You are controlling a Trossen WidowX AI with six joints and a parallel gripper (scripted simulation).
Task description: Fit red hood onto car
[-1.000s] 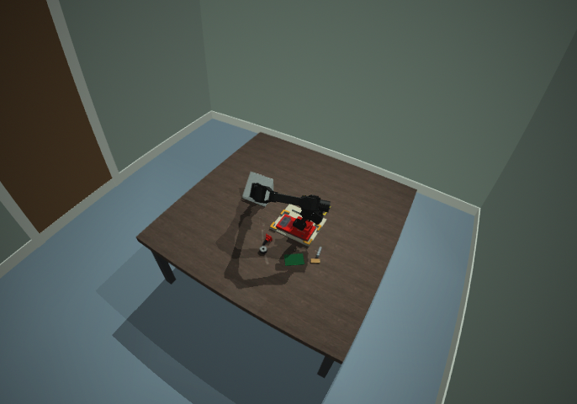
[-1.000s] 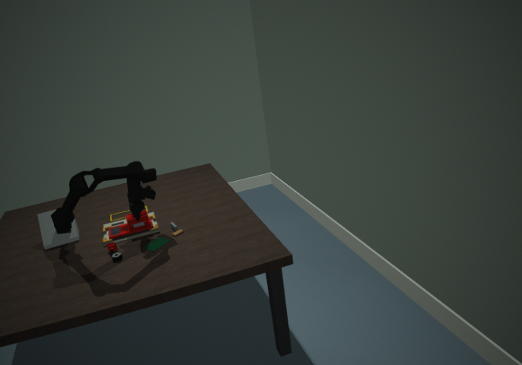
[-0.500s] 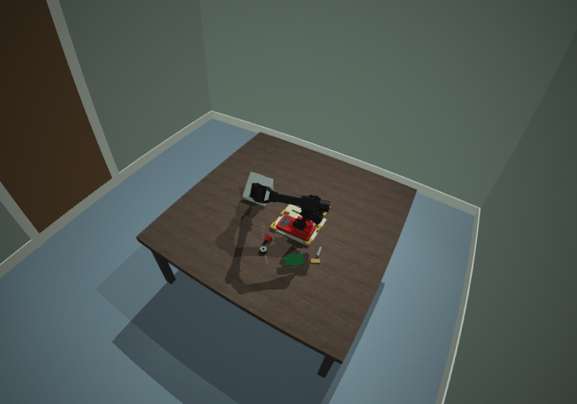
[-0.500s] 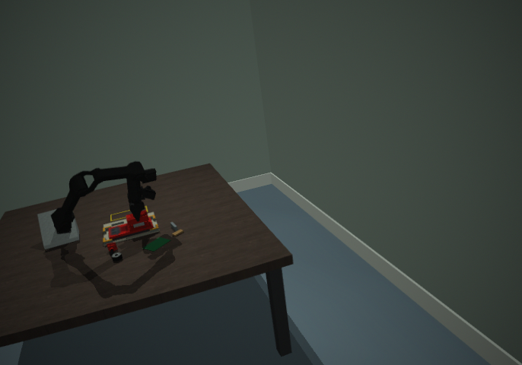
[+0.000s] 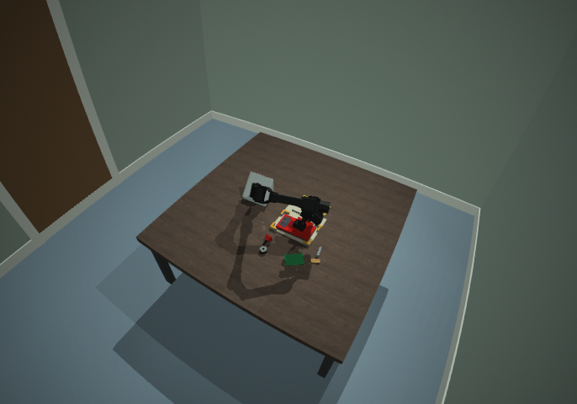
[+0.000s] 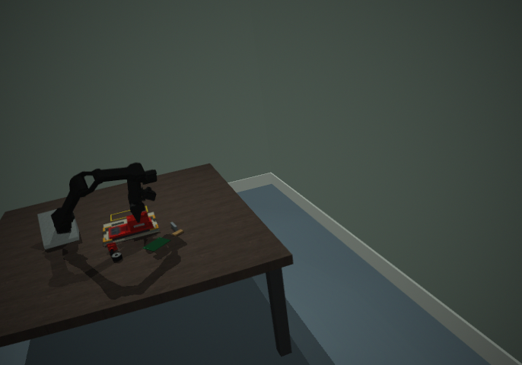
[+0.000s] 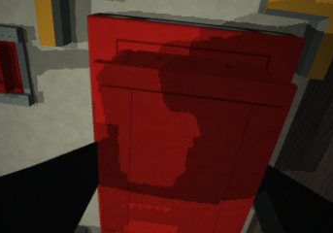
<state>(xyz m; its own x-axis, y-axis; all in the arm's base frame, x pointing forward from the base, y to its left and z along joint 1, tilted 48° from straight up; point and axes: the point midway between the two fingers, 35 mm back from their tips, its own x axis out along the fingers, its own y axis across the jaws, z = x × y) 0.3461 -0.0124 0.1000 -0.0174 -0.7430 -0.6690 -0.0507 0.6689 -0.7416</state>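
The red hood lies 1 cm above my gripper tip. Round my gripper tip: tan block (16 cm ahead, 14 cm to the right, 5 cm below); then green plate (19 cm to the right, 6 cm ahead, 5 cm below); then grey piece (15 cm ahead, 8 cm to the right, 4 cm below).
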